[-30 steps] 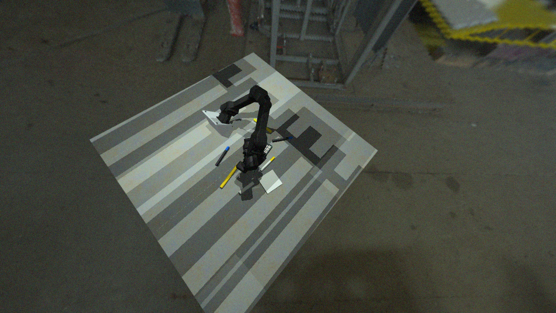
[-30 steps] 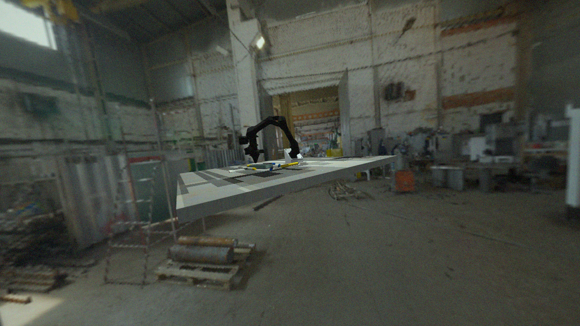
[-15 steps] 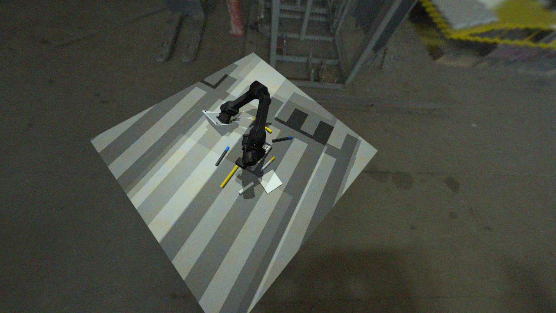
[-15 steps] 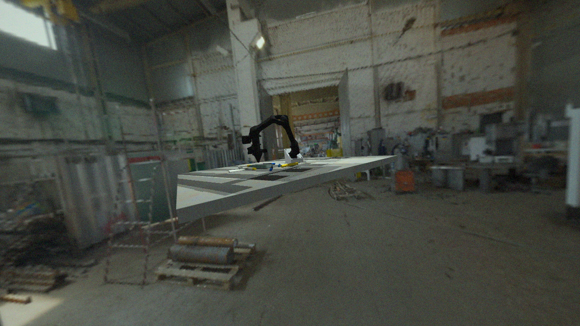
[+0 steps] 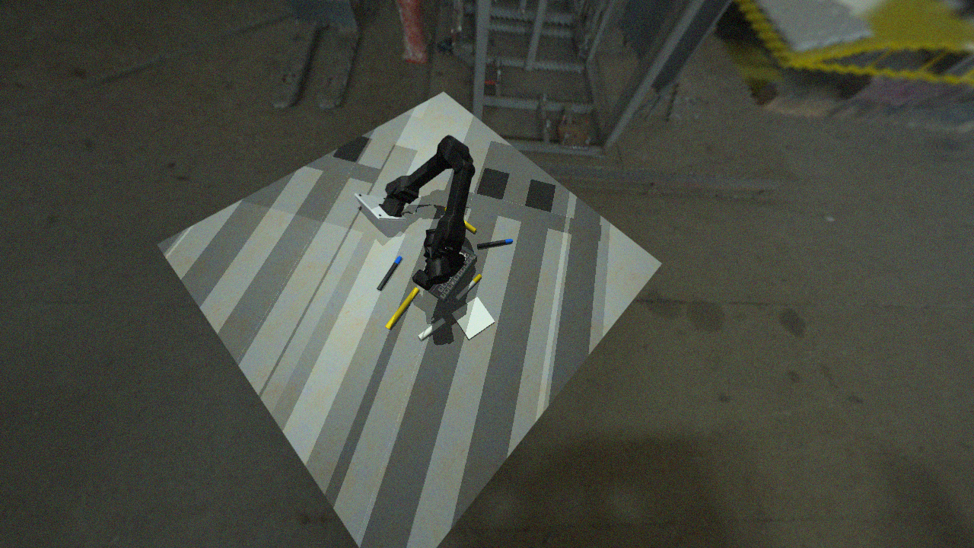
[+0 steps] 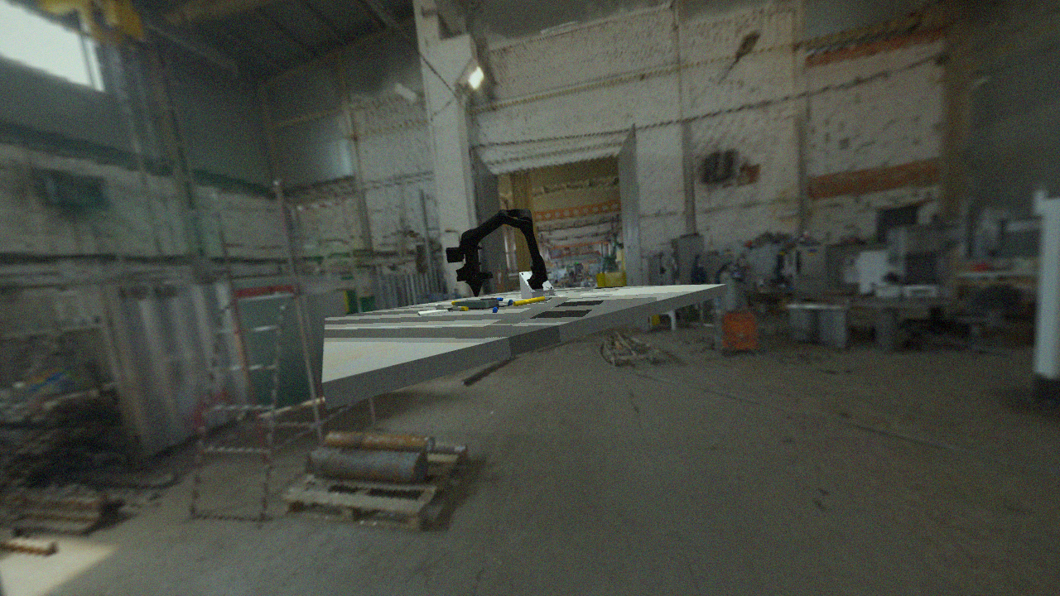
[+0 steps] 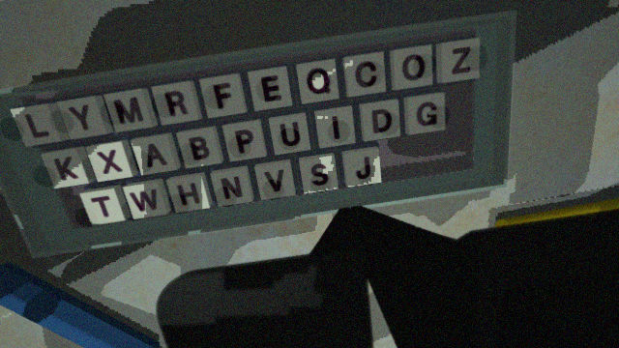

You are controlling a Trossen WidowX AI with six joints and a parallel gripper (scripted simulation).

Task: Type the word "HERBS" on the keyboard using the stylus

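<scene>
Right now my gripper tip is 11 cm past the blue stylus, 11 cm to the right of it and 3 cm above it. Also, from my gripper tip: yellow stick (17 cm to the right, 3 cm below); then thin grey tip (12 cm behind, 8 cm to the left, 3 cm below); then white-and-yellow pen (10 cm ahead, 6 cm to the left, 3 cm below).
</scene>
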